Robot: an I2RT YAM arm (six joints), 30 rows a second.
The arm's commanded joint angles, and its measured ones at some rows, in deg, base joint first. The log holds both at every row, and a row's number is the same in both.
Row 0, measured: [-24.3 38.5 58.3 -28.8 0.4 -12.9]
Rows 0 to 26, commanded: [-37.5 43.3 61.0 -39.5 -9.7 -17.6]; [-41.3 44.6 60.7 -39.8 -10.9 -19.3]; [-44.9 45.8 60.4 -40.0 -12.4 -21.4]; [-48.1 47.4 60.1 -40.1 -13.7 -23.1]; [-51.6 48.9 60.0 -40.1 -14.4 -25.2]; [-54.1 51.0 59.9 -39.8 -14.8 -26.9]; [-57.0 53.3 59.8 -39.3 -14.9 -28.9]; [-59.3 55.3 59.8 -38.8 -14.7 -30.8]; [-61.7 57.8 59.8 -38.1 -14.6 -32.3]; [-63.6 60.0 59.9 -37.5 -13.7 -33.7]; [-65.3 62.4 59.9 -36.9 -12.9 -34.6]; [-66.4 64.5 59.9 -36.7 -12.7 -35.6]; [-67.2 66.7 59.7 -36.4 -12.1 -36.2]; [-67.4 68.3 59.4 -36.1 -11.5 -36.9]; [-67.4 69.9 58.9 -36.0 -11.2 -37.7]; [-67.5 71.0 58.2 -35.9 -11.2 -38.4]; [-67.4 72.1 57.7 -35.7 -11.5 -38.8]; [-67.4 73.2 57.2 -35.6 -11.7 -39.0]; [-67.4 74.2 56.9 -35.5 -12.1 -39.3]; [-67.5 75.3 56.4 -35.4 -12.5 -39.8]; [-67.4 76.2 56.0 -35.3 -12.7 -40.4]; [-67.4 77.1 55.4 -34.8 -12.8 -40.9]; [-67.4 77.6 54.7 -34.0 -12.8 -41.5]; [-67.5 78.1 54.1 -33.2 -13.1 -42.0]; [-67.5 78.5 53.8 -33.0 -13.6 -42.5]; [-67.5 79.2 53.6 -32.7 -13.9 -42.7]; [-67.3 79.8 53.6 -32.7 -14.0 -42.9]
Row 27, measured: [-67.3 78.1 54.5 -34.9 -11.8 -39.7]
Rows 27 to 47, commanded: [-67.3 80.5 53.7 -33.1 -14.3 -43.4]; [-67.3 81.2 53.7 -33.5 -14.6 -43.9]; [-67.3 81.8 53.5 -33.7 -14.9 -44.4]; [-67.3 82.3 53.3 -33.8 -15.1 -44.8]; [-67.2 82.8 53.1 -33.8 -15.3 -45.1]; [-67.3 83.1 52.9 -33.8 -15.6 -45.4]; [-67.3 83.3 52.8 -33.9 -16.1 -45.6]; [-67.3 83.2 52.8 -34.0 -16.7 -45.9]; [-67.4 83.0 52.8 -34.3 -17.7 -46.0]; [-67.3 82.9 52.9 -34.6 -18.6 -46.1]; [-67.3 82.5 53.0 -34.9 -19.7 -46.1]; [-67.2 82.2 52.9 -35.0 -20.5 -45.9]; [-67.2 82.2 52.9 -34.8 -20.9 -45.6]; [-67.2 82.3 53.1 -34.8 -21.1 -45.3]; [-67.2 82.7 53.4 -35.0 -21.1 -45.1]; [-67.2 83.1 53.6 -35.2 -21.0 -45.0]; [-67.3 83.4 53.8 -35.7 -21.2 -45.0]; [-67.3 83.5 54.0 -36.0 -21.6 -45.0]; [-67.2 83.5 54.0 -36.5 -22.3 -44.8]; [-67.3 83.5 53.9 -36.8 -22.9 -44.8]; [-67.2 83.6 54.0 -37.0 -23.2 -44.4]
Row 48, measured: [-67.2 82.7 53.8 -35.0 -19.3 -44.5]
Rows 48 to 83, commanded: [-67.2 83.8 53.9 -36.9 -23.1 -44.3]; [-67.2 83.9 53.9 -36.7 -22.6 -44.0]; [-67.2 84.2 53.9 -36.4 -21.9 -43.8]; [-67.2 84.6 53.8 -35.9 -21.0 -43.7]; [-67.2 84.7 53.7 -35.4 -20.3 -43.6]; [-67.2 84.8 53.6 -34.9 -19.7 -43.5]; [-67.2 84.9 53.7 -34.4 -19.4 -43.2]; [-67.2 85.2 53.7 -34.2 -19.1 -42.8]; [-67.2 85.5 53.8 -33.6 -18.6 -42.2]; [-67.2 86.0 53.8 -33.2 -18.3 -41.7]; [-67.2 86.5 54.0 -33.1 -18.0 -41.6]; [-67.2 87.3 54.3 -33.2 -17.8 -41.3]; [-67.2 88.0 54.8 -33.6 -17.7 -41.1]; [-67.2 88.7 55.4 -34.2 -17.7 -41.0]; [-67.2 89.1 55.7 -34.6 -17.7 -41.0]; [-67.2 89.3 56.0 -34.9 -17.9 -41.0]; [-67.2 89.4 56.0 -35.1 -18.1 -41.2]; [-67.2 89.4 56.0 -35.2 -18.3 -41.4]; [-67.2 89.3 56.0 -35.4 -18.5 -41.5]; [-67.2 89.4 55.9 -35.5 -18.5 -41.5]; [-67.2 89.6 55.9 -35.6 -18.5 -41.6]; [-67.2 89.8 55.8 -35.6 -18.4 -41.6]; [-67.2 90.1 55.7 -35.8 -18.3 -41.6]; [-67.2 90.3 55.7 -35.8 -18.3 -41.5]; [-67.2 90.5 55.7 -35.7 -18.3 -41.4]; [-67.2 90.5 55.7 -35.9 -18.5 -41.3]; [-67.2 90.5 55.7 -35.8 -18.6 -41.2]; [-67.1 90.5 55.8 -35.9 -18.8 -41.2]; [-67.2 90.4 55.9 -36.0 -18.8 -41.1]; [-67.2 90.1 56.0 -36.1 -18.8 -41.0]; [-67.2 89.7 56.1 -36.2 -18.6 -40.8]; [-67.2 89.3 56.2 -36.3 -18.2 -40.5]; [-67.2 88.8 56.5 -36.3 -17.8 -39.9]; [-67.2 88.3 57.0 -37.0 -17.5 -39.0]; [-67.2 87.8 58.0 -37.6 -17.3 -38.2]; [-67.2 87.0 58.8 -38.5 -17.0 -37.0]
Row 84, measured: [-67.2 89.8 55.0 -35.8 -18.5 -40.5]
